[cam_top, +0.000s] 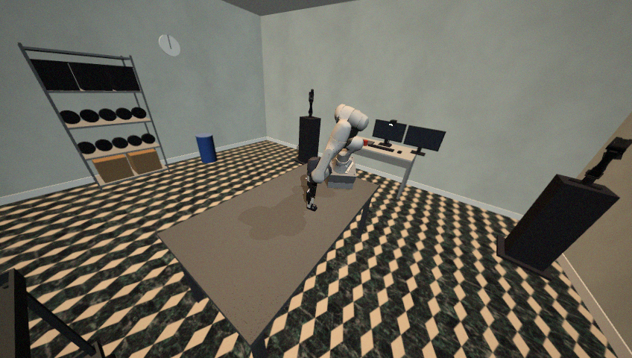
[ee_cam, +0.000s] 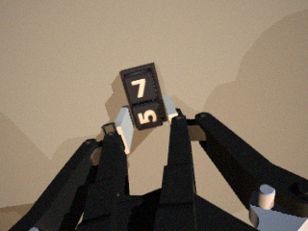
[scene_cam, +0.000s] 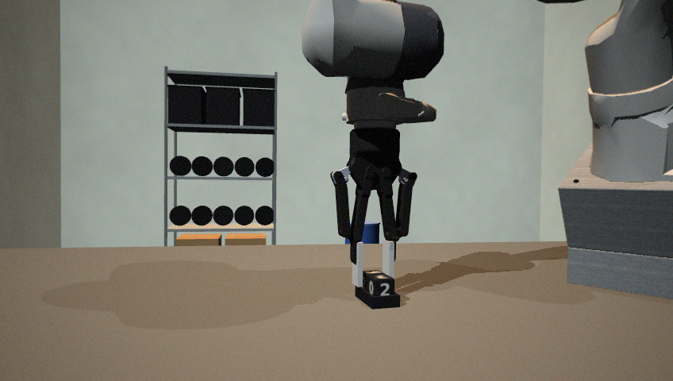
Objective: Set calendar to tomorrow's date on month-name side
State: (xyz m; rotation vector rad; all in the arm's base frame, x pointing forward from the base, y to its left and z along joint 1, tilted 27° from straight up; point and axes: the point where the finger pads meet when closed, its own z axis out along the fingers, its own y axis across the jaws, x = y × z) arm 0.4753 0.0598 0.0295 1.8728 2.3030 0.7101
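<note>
Now: the black tray 10 mm behind my hand, 10 mm to the left of it and 40 mm below it.
</note>
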